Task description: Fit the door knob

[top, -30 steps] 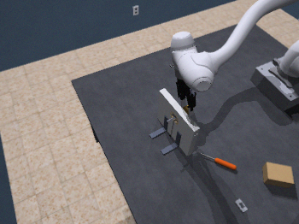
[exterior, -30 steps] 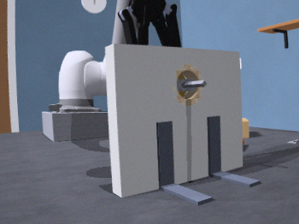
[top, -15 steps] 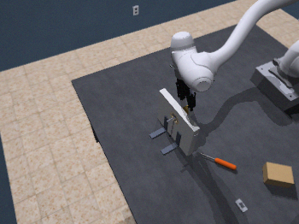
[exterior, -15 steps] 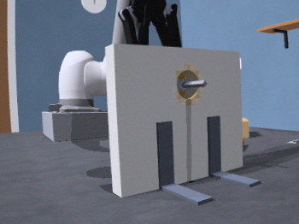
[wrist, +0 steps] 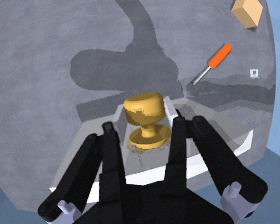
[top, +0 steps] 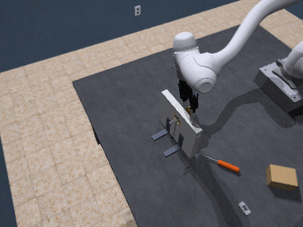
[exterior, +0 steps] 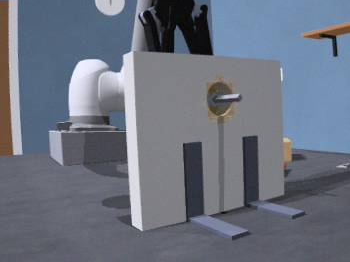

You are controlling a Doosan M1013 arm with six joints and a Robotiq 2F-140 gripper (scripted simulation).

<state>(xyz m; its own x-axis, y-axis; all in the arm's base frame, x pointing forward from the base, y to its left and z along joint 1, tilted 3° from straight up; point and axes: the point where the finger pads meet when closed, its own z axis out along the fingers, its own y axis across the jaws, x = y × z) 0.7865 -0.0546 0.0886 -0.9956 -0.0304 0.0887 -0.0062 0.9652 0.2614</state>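
Now: the white wooden panel 6 cm ahead of my hand, 1 cm to the left of it and 6 cm below it. Also, from my hand: brass piece 29 cm behind, 48 cm to the right, 21 cm below; orange-handled screwdriver 4 cm behind, 26 cm to the left, 20 cm below; cardboard box 24 cm behind, 48 cm to the left, 18 cm below.
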